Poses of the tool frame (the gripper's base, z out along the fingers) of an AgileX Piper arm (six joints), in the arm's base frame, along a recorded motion.
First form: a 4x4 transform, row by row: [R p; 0 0 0 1], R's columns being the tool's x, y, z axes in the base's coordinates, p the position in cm. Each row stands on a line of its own.
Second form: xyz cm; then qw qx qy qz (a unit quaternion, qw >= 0). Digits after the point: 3 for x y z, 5 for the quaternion.
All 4 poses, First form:
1:
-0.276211, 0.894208, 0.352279, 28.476
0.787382, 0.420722, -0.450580, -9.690
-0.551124, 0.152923, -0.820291, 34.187
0, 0, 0, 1
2:
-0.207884, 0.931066, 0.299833, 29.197
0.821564, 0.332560, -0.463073, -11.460
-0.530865, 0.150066, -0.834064, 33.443
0, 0, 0, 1
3:
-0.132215, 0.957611, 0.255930, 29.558
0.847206, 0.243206, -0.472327, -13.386
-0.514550, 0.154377, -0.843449, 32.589
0, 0, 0, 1
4:
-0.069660, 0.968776, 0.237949, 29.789
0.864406, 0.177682, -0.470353, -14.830
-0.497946, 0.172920, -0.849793, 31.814
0, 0, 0, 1
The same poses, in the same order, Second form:
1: 28.476, -9.690, 34.187, 0.28470, 0.52994, 0.79329, -0.09380
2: 29.197, -11.460, 33.443, 0.26954, 0.56869, 0.77047, -0.10156
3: 29.558, -13.386, 32.589, 0.25862, 0.60581, 0.74479, -0.10672
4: 29.789, -14.830, 31.814, 0.25408, 0.63294, 0.72407, -0.10269
